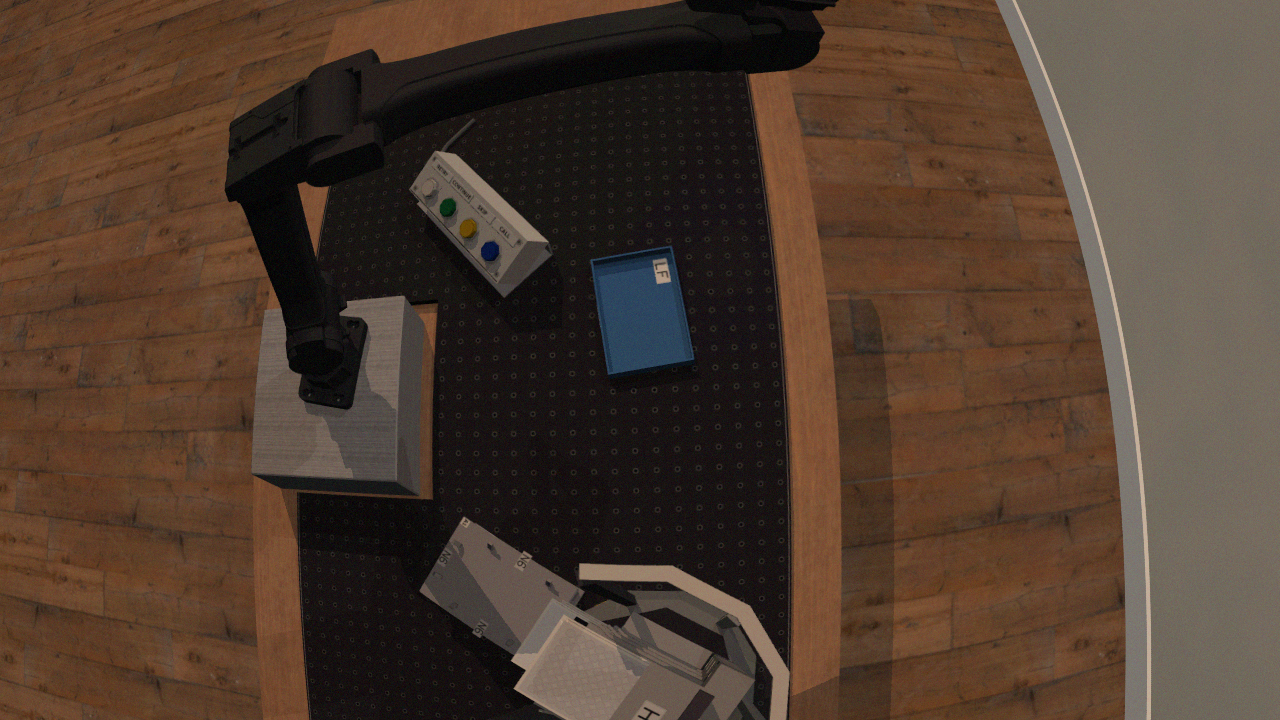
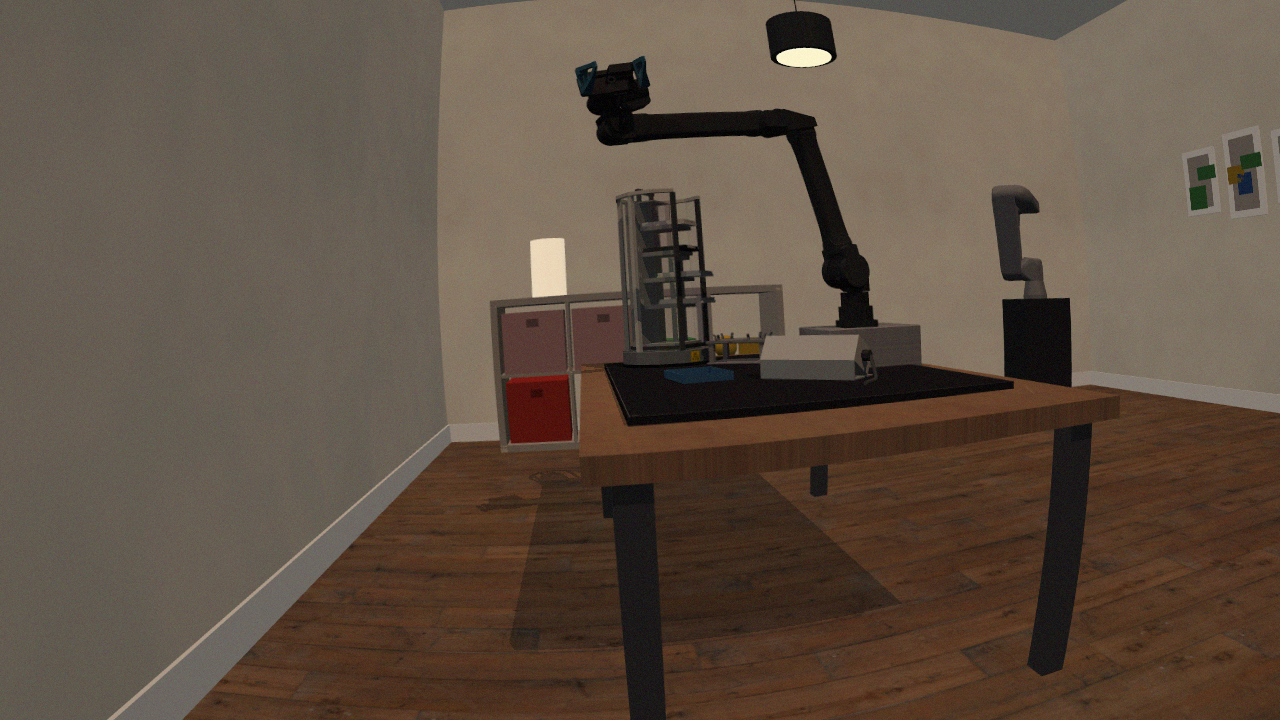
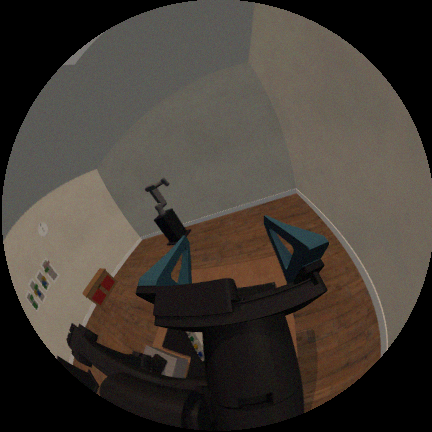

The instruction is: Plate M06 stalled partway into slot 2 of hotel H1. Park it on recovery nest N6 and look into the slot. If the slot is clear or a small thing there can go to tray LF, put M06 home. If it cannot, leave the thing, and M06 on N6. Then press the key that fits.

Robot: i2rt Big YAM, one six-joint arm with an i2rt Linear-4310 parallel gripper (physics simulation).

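Frame: origin at the arm's base, x down, y right, z back, level; centimetres.
Seen in the pictures: gripper, between the fingertips: (image 2: 620,60) (image 3: 224,229); arm's base, origin of its link: (image 1: 334,362) (image 2: 856,326) (image 3: 157,364).
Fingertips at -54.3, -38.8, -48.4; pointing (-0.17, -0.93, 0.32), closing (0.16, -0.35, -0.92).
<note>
Offsets run from my fingertips to a thing's top centre, as dx, dy, dz. "spot": to the spot under its first point. Level surfaces: height alone.
My gripper (image 2: 615,62) (image 3: 224,229) is open and empty, high above the hotel and the far-side tray, with its fingers pointing up. Hotel H1 (image 1: 622,573) (image 2: 662,357) stands upright with several levels. A pale gridded plate {+24.5, +71.7, +4.5} (image 1: 581,667) shows at its top; I cannot tell whether it is M06. The inside of slot 2 cannot be made out. Nest N6 {+55.5, +63.8, +22.2} (image 1: 501,582) (image 2: 738,340) is grey, beside the hotel, with no plate seen on it. The blue tray LF {+61.4, +25.2, +10.1} (image 1: 642,322) (image 2: 698,374) looks empty. The key box {+54.7, +14.6, +34.0} (image 1: 514,273) (image 2: 810,358) has white, green, yellow and blue keys.
The arm stands on a grey block (image 1: 358,438) (image 2: 899,344) at the table's edge. Its long upper link (image 1: 554,67) (image 2: 707,124) reaches out level, high over the table. A cable {spot: +62.5, -1.3, +41.7} (image 1: 458,134) leaves the key box. A black perforated mat {dx +63.0} (image 1: 554,429) covers much of the table.
</note>
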